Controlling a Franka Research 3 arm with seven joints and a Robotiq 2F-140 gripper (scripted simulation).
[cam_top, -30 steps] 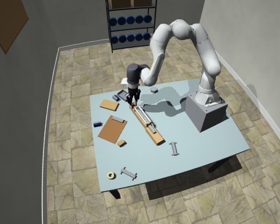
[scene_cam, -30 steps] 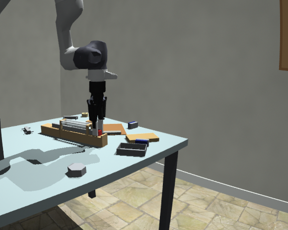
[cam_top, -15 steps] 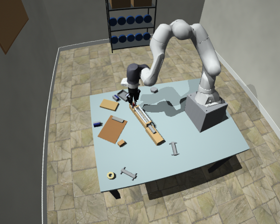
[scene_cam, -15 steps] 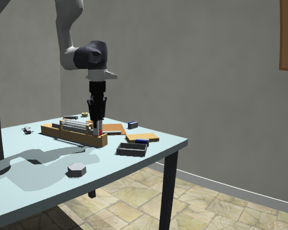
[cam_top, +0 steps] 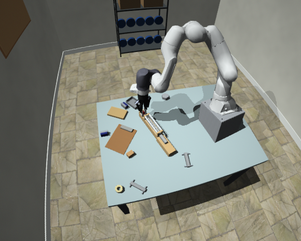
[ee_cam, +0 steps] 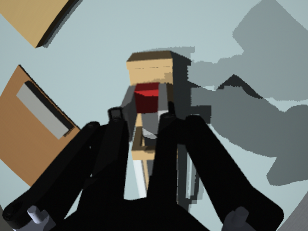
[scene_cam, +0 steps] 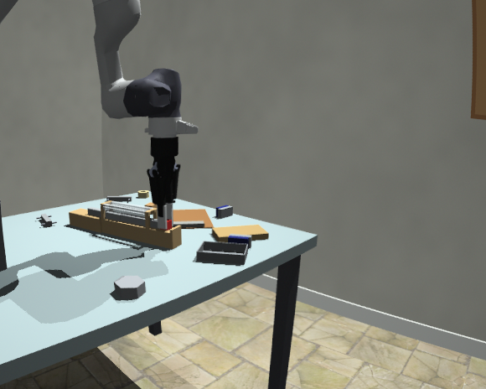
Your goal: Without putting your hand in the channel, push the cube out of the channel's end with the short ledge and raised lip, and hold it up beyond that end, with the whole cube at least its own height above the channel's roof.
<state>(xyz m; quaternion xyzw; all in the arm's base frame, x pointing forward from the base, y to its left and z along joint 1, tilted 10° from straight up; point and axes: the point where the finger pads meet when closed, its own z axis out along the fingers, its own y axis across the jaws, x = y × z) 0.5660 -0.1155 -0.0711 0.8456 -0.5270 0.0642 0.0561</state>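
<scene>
Right now my hand is 12 cm to the right of the wooden channel, 6 cm past it and 3 cm above it. The rest, counted from my hand: tan board: 21 cm ahead, 7 cm to the right, 7 cm below; then red cube: 3 cm below; then grey tray: 17 cm to the right, 8 cm below, 7 cm ahead.
</scene>
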